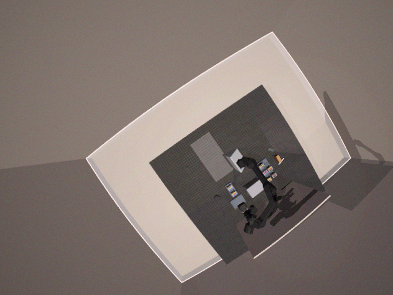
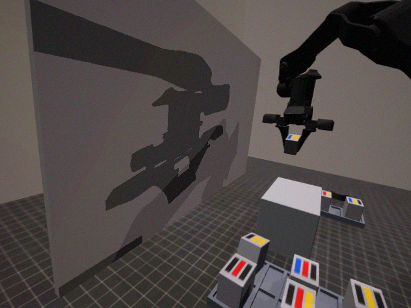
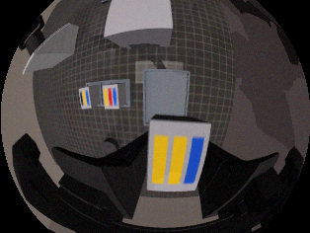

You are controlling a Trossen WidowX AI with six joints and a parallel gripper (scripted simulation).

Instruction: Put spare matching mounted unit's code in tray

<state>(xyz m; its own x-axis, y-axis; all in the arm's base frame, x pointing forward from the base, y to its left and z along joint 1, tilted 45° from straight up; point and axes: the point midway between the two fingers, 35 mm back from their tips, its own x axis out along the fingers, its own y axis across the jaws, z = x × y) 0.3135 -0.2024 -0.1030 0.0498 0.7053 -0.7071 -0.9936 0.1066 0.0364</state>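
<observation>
Right now my gripper tip is 150 mm above the tray. The rest, counted from my gripper tip: mounted unit 210 mm to the left, 100 mm below, 30 mm behind; then grey panel 190 mm to the left, 190 mm ahead, 70 mm above; then rack 400 mm to the left, 140 mm below, 60 mm behind.
</observation>
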